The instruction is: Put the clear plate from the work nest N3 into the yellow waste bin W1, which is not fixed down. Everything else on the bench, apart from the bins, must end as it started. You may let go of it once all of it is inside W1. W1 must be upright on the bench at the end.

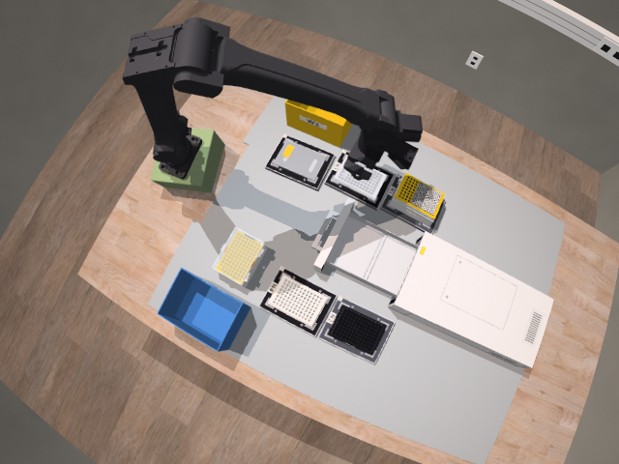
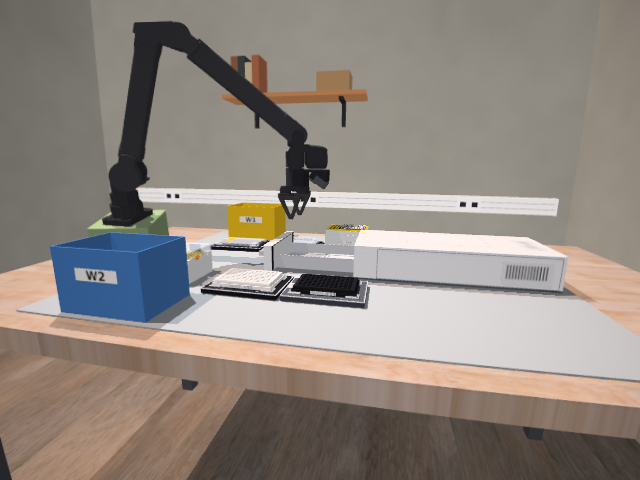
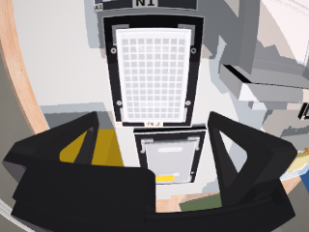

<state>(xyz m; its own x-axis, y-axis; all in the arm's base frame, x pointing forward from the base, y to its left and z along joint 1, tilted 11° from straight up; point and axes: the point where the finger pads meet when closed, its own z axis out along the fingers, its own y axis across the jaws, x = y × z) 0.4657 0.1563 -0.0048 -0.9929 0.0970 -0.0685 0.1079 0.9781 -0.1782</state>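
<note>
Right now my hand is 90 mm above the clear plate. The rest, counted from my hand: yellow tip box: 160 mm ahead, 10 mm to the right, 50 mm below; then black work nest N3: 100 mm below; then label n1: 100 mm ahead, 100 mm below.
</note>
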